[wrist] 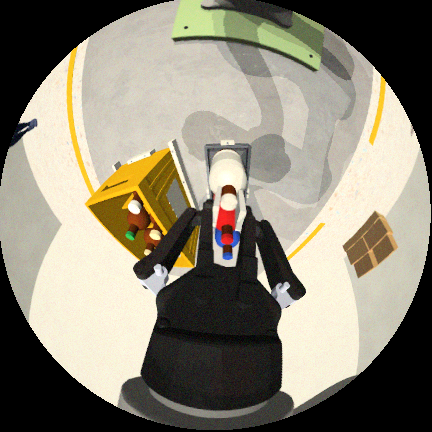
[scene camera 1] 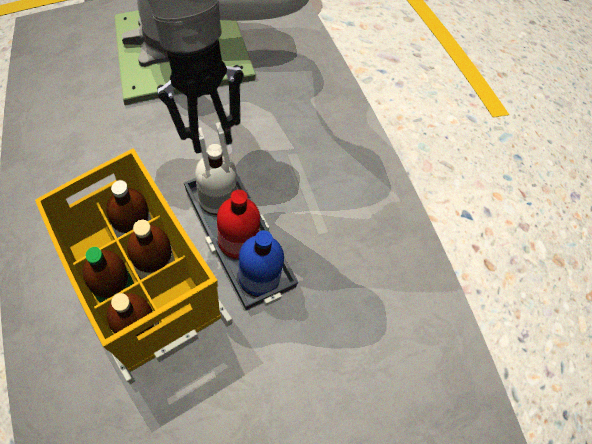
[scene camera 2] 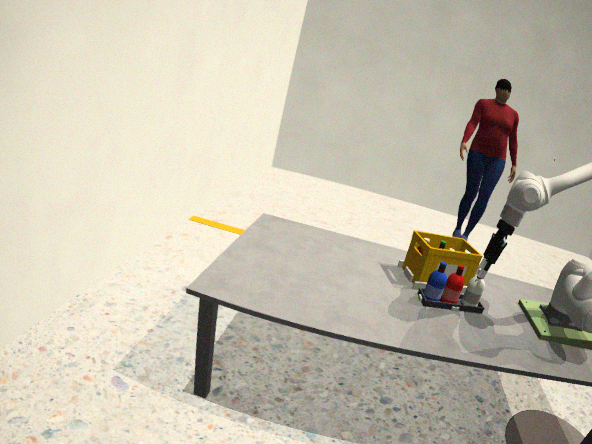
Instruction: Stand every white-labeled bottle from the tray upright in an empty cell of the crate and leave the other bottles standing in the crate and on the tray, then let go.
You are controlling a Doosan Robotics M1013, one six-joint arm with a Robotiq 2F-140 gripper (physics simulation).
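Seen in the pictures: gripper, fingertip midpoint: (wrist: 228,195) (scene camera 1: 216,162) (scene camera 2: 478,276); arm's base at its link origin: (scene camera 2: 560,318).
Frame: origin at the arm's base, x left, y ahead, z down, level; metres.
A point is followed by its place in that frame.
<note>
The white-labeled bottle (scene camera 1: 216,187) @(z -0.065, x 0.047, y 0.512 m) (scene camera 2: 474,294) @(z -0.035, x 0.087, y 0.481 m) (wrist: 226,172) @(z -0.080, x 0.041, y 0.450 m), with cream cap and brown neck, stands upright at the robot-base end of the dark tray (scene camera 1: 285,286) @(z 0.009, x 0.139, y 0.684 m) (scene camera 2: 470,307) @(z 0.013, x 0.109, y 0.482 m). My gripper (scene camera 1: 217,169) @(z -0.098, x 0.052, y 0.483 m) (scene camera 2: 481,274) @(z -0.098, x 0.052, y 0.483 m) (wrist: 228,195) @(z -0.098, x 0.052, y 0.483 m) points down over it and is shut on its neck, one finger on each side. A red bottle (scene camera 1: 238,225) @(z -0.082, x 0.071, y 0.601 m) (scene camera 2: 453,287) @(z -0.048, x 0.111, y 0.583 m) and a blue bottle (scene camera 1: 261,262) @(z -0.086, x 0.094, y 0.673 m) (scene camera 2: 436,286) @(z -0.044, x 0.137, y 0.655 m) stand beside it. The yellow crate (scene camera 1: 205,305) @(z -0.069, x -0.002, y 0.722 m) (scene camera 2: 422,265) @(z -0.059, x 0.005, y 0.718 m) (wrist: 135,170) @(z -0.070, x -0.133, y 0.481 m) has six cells. In scene camera 1, its top-left and bottom-right cells are empty.
In the crate stand brown bottles with a white cap (scene camera 1: 119,189) @(z -0.129, x -0.114, y 0.531 m), a green cap (scene camera 1: 94,255) @(z -0.129, x -0.158, y 0.641 m) and cream caps (scene camera 1: 142,229) @(z -0.129, x -0.080, y 0.609 m) (scene camera 1: 120,303) @(z -0.129, x -0.123, y 0.722 m). Crate walls and dividers rise beside the tray. The green base plate (scene camera 1: 145,87) @(z 0.011, x -0.077, y 0.159 m) lies behind. A person (scene camera 2: 492,130) stands beyond the table.
</note>
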